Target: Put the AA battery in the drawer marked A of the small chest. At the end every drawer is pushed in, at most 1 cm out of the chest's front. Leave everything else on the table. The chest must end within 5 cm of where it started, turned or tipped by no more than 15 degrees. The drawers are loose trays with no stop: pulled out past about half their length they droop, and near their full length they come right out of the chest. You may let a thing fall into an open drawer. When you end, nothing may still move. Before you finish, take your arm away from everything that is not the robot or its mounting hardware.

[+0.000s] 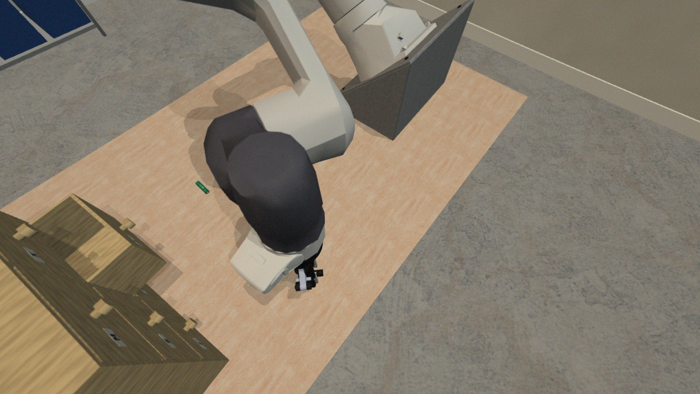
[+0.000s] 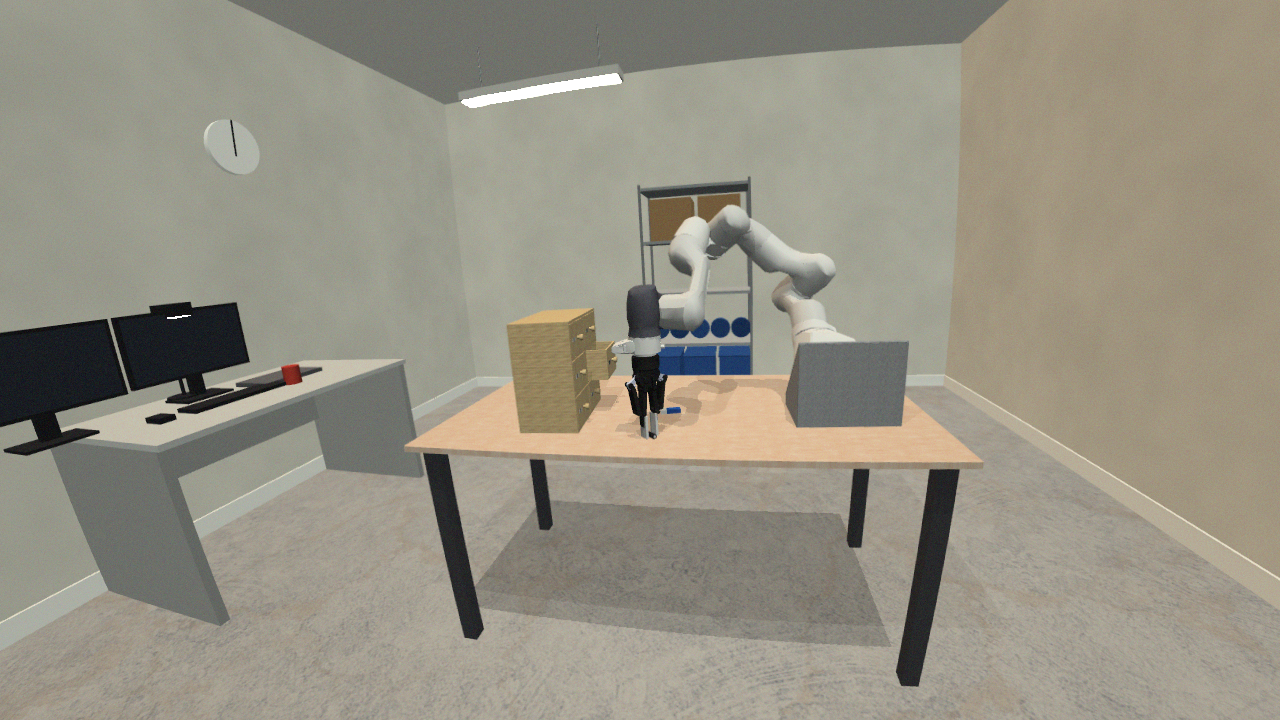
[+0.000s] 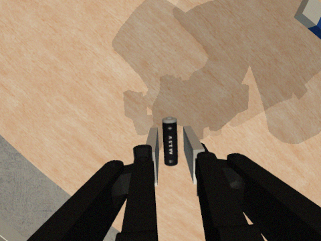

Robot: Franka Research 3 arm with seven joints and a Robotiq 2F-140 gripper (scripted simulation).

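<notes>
Now: hand 3 cm above the black AA battery. The rest, counted from my hand: thin green stick (4 cm ahead, 35 cm to the right, 3 cm below); then white eraser (1 cm behind, 20 cm to the right, 3 cm below).
</notes>
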